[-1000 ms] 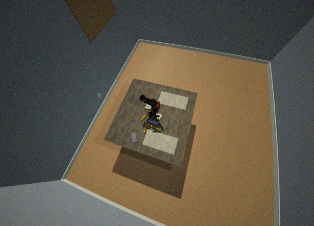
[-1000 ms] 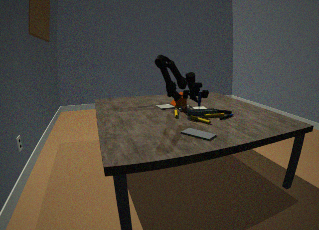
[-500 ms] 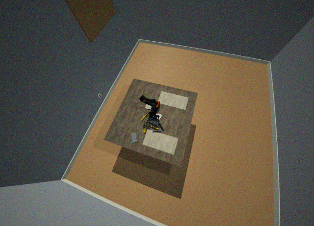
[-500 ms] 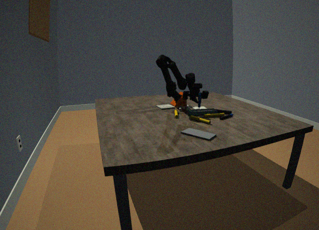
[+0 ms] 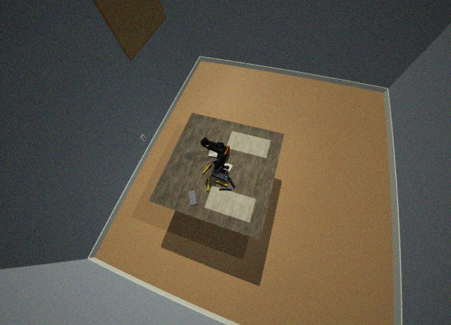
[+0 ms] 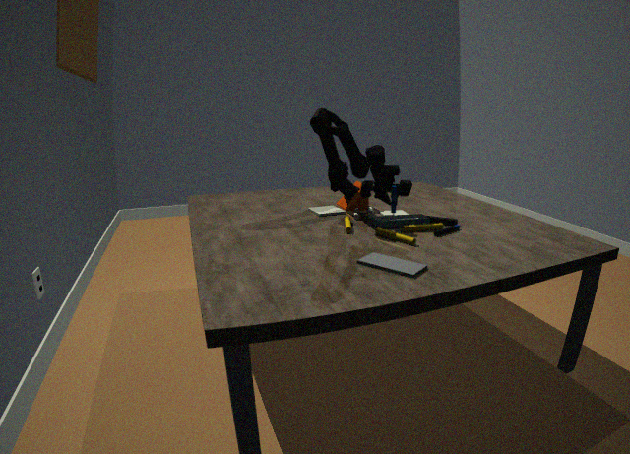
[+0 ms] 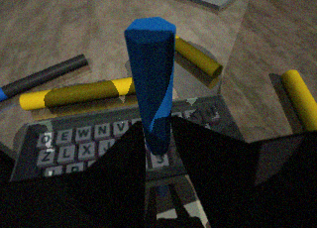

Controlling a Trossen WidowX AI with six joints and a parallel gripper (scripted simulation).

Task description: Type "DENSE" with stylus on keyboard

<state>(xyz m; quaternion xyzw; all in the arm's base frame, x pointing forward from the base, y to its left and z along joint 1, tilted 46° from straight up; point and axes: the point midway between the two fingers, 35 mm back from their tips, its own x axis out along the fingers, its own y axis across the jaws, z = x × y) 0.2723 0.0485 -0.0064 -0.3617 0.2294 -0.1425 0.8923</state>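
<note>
My gripper tip is now 160 mm to the right of the blue-capped pen, 140 mm short of it and 60 mm above it. Also, from my gripper tip: grey slab (360 mm ahead, 190 mm to the right, 60 mm below); yellow marker (160 mm to the right, 60 mm below, 10 mm behind); blue stylus (20 mm below).
</note>
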